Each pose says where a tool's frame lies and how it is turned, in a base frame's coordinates. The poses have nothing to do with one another.
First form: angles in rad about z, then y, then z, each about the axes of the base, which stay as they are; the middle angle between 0 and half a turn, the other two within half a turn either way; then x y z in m.
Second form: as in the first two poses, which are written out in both.
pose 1, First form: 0.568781 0.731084 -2.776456 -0.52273 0.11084 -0.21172
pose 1, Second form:
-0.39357 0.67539 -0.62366
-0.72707 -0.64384 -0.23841
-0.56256 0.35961 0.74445
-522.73 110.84 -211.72

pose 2, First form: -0.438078 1.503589 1.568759 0.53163 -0.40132 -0.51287
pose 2, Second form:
0.42432 -0.90551 0.00203
0.05995 0.03033 0.99774
-0.90352 -0.42324 0.06716
531.63 -401.32 -512.87

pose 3, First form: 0.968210 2.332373 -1.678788 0.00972 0.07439 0.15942
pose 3, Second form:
0.86123 0.50220 -0.07801
0.30003 -0.62630 -0.71953
-0.41020 0.59628 -0.69006
9.72 74.39 159.42

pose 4, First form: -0.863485 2.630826 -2.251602 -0.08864 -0.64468 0.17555
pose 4, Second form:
-0.23386 0.92230 -0.30769
0.91892 0.10628 -0.37987
-0.31765 -0.37158 -0.87237
-88.64 -644.68 175.55

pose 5, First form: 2.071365 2.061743 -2.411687 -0.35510 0.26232 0.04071
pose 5, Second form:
0.41637 -0.62826 -0.65722
-0.80468 0.08186 -0.58804
0.42324 0.77369 -0.47146
-355.10 262.32 40.71

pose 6, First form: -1.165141 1.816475 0.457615 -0.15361 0.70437 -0.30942
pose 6, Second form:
0.31985 -0.37483 0.87017
-0.86671 0.25528 0.42854
-0.38277 -0.89125 -0.24321
-153.61 704.37 -309.42

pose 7, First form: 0.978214 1.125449 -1.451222 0.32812 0.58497 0.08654
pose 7, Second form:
0.85228 0.51189 0.10765
-0.13992 0.42140 -0.89602
-0.50403 0.74859 0.43077
328.12 584.97 86.54

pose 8, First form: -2.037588 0.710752 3.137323 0.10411 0.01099 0.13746
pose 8, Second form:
0.34487 -0.67486 -0.65240
0.89155 0.45291 0.00279
0.29360 -0.58261 0.75787
104.11 10.99 137.46

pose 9, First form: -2.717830 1.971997 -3.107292 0.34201 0.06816 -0.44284
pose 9, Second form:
-0.36987 0.12923 -0.92005
0.39874 0.91652 -0.03157
0.83916 -0.37854 -0.39052
342.01 68.16 -442.84

